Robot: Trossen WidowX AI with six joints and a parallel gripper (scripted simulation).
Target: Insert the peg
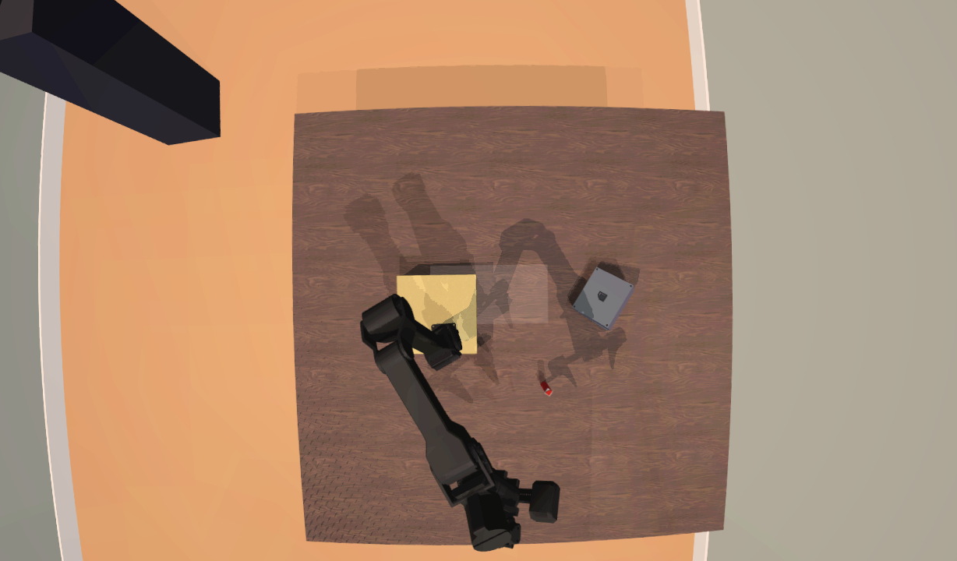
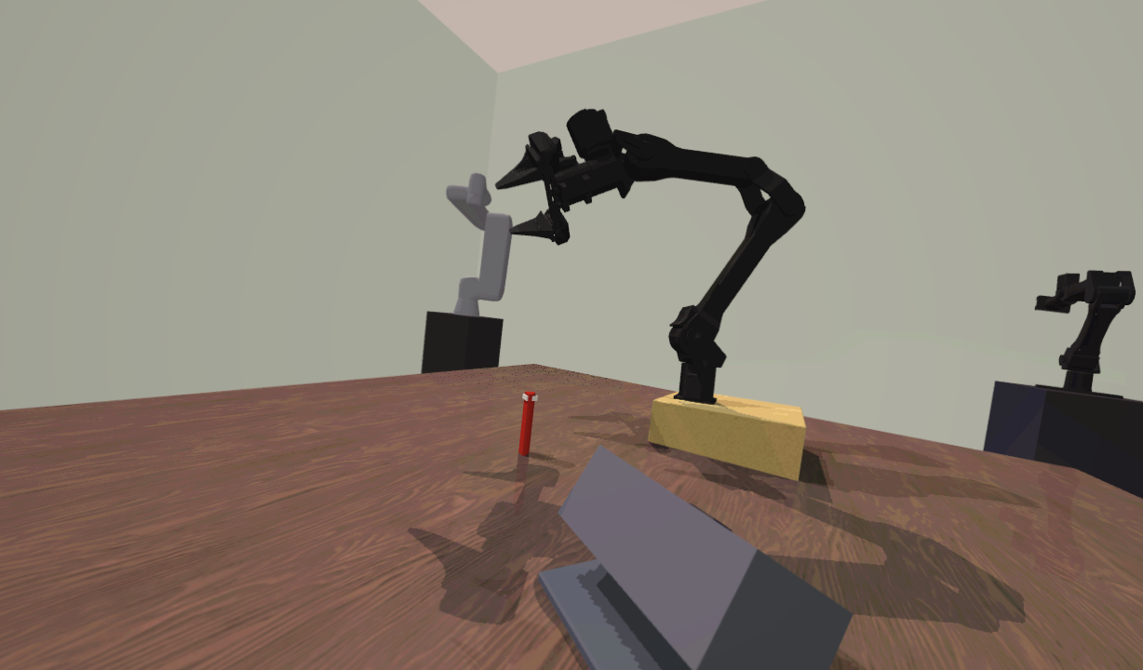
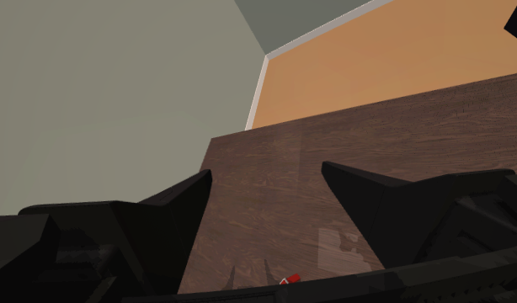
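My gripper tip is 290 mm above the red square peg, 150 mm to the right of it and 100 mm short of it. Also, from my gripper tip: grey sloped panel: 380 mm to the left, 300 mm below, 270 mm ahead.
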